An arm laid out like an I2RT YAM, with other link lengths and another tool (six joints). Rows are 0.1 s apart.
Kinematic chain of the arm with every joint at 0, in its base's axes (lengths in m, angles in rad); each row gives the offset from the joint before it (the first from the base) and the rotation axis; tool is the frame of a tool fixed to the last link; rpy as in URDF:
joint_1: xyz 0 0 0.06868 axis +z
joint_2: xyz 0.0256 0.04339 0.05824 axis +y
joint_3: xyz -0.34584 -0.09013 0 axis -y
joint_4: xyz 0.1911 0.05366 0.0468 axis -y
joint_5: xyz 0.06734 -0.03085 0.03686 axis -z
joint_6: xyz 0.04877 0 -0.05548 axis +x
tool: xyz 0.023 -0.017 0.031 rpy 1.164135 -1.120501 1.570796
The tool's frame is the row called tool.
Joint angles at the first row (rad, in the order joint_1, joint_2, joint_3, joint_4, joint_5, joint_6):
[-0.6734 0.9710 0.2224 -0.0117 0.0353 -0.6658]
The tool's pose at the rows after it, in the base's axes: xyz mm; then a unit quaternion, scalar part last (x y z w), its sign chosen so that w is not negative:
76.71, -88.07, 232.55, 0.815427, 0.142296, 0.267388, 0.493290
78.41, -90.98, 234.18, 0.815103, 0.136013, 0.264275, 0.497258
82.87, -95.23, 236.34, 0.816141, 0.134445, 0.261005, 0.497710
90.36, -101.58, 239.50, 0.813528, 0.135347, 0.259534, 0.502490
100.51, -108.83, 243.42, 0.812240, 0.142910, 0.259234, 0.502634
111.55, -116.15, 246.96, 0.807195, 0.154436, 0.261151, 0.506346
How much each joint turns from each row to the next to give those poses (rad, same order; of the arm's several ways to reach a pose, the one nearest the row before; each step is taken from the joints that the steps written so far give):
[0.0000 0.0025 0.0002 0.0025 0.0034 0.0020]
[0.0000 0.0118 0.0052 0.0108 0.0125 0.0092]
[0.0000 0.0271 0.0123 0.0113 0.0063 0.0026]
[0.0011 0.0409 0.0122 0.0355 0.0084 -0.0047]
[-0.0011 0.0500 0.0257 0.0230 -0.0037 -0.0157]
[0.0000 0.0506 0.0216 0.0371 -0.0039 -0.0255]

